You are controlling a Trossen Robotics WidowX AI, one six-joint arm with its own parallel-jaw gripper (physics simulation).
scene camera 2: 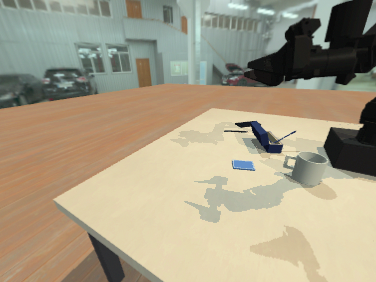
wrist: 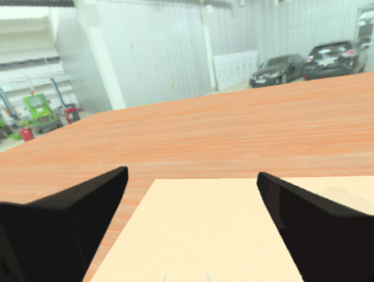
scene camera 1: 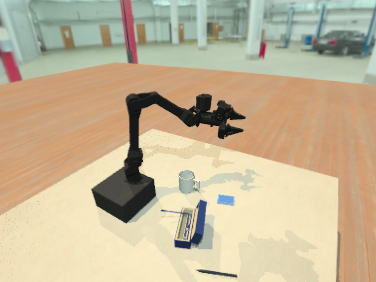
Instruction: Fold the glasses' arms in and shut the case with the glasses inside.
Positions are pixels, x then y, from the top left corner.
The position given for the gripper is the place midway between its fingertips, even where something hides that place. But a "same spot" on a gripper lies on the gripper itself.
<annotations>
The gripper shows in scene camera 2 (245, 70), in the wrist view and in scene camera 1. One and the same spot on the gripper: (wrist: 65, 229) is (scene camera 1: 233, 114).
</annotations>
